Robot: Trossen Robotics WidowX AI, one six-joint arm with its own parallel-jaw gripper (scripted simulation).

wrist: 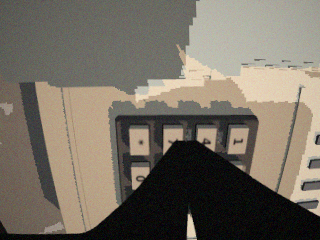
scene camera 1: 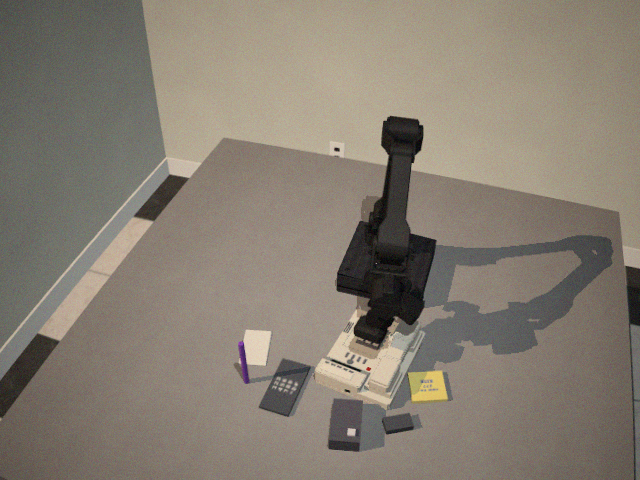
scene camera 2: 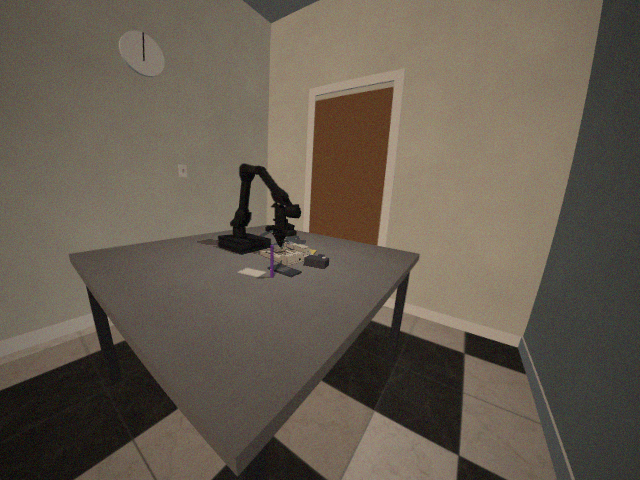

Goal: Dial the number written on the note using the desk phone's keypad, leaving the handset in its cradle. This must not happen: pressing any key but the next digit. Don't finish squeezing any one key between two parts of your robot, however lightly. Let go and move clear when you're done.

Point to a cream desk phone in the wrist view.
78,124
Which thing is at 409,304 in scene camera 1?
My gripper.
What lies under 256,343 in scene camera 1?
A white card.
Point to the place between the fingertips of my gripper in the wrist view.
185,151
